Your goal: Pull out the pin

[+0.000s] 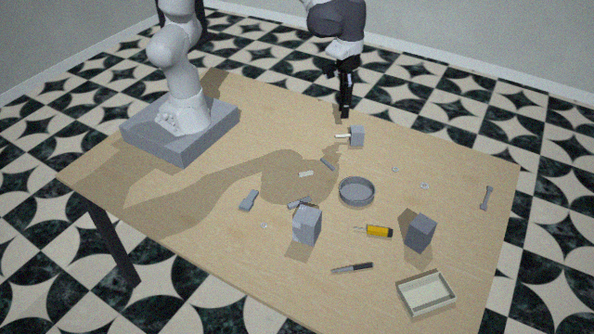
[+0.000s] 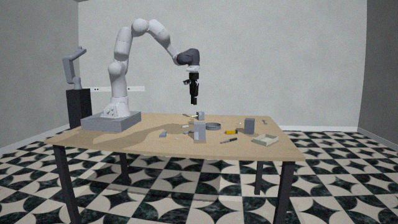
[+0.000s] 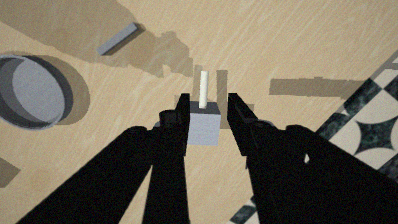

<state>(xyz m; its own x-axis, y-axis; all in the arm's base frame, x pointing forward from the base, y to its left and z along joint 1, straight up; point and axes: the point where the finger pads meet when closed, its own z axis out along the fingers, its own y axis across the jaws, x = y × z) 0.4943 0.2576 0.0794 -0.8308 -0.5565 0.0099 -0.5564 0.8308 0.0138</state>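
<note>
The cream pin is 13 cm below my hand, 1 cm to the left of it and 1 cm ahead of it. The rest, counted from my hand: round grey dish: 22 cm to the right, 16 cm ahead, 14 cm below; short grey bar: 15 cm below, 14 cm to the right, 2 cm ahead; small grey block: 13 cm below, 4 cm ahead, 2 cm to the left.
</note>
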